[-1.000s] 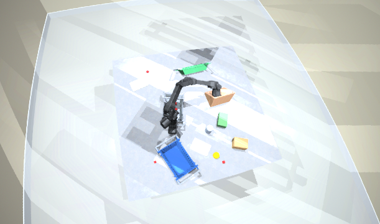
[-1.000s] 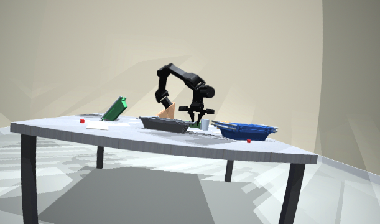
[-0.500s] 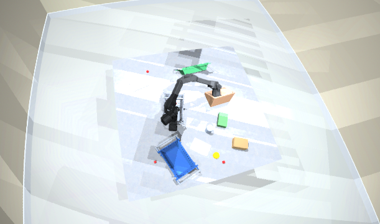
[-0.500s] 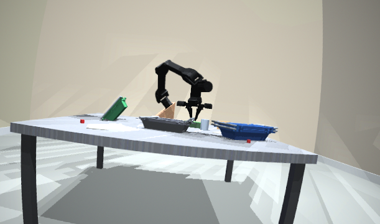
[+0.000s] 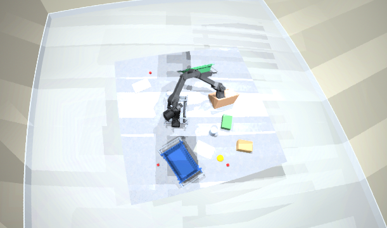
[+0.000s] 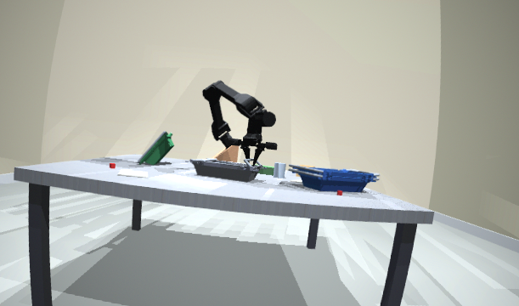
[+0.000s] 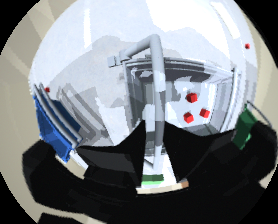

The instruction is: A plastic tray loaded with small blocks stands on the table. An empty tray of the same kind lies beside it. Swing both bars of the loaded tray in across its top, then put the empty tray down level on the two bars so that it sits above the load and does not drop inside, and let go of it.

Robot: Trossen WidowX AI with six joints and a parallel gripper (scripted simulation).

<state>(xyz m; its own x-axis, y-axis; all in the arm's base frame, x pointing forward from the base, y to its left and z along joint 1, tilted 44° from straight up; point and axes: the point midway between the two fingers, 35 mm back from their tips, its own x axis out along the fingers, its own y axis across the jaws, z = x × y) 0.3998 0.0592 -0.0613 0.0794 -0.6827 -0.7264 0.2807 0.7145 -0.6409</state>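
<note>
Right now the green tray is 450 mm to the right of my gripper tip, 300 mm behind it and 20 mm above it. The rest, counted from my gripper tip: grey cylinder: 270 mm behind, 160 mm to the left, 20 mm below; then yellow disc: 380 mm to the left, 260 mm behind, 50 mm below; then green block: 410 mm behind, 100 mm to the left, 40 mm below.
</note>
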